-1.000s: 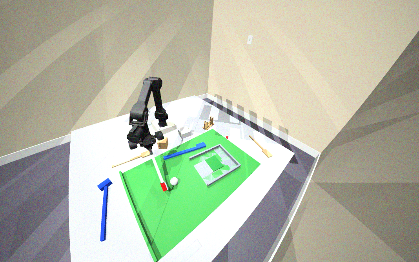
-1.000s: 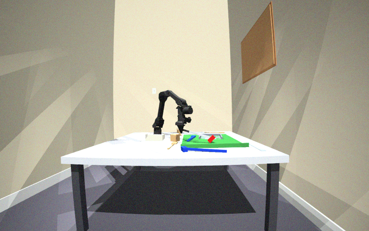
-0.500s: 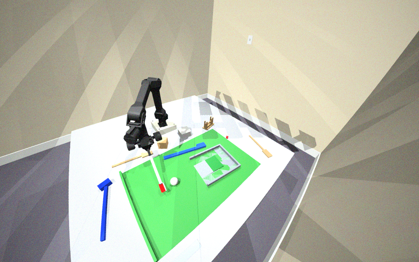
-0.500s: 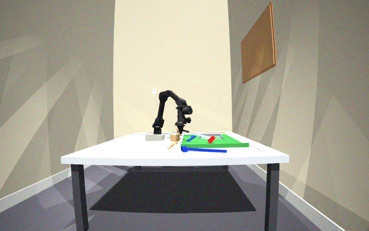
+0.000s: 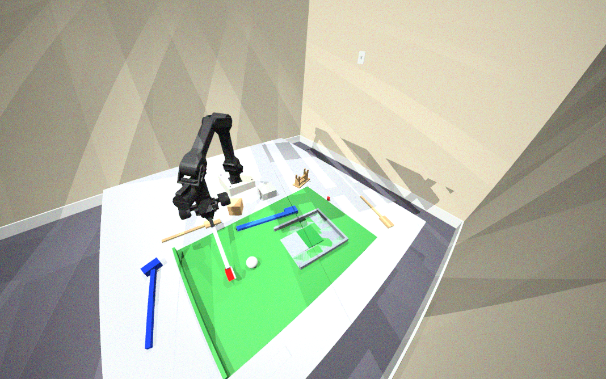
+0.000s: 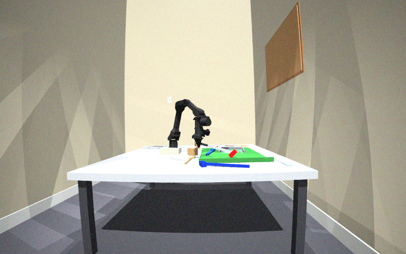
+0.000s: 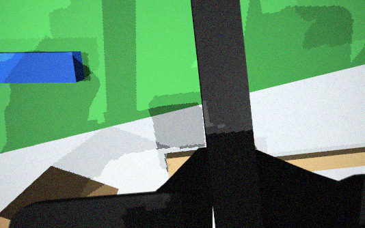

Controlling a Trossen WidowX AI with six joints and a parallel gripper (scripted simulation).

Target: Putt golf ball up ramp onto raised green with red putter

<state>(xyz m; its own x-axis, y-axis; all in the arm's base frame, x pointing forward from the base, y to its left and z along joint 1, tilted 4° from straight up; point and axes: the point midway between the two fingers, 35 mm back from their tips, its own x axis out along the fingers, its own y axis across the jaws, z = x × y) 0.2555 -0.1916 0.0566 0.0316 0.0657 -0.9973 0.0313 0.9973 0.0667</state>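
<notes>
The wooden cube lies 70 mm behind my gripper tip, 120 mm to the left of it and 50 mm below it. From my gripper tip the other things lie so: blue putter (180 mm ahead, 260 mm to the right, 60 mm below); then white golf ball (240 mm ahead, 80 mm to the left, 50 mm below); then green mat (220 mm ahead, 220 mm to the left, 80 mm below).
</notes>
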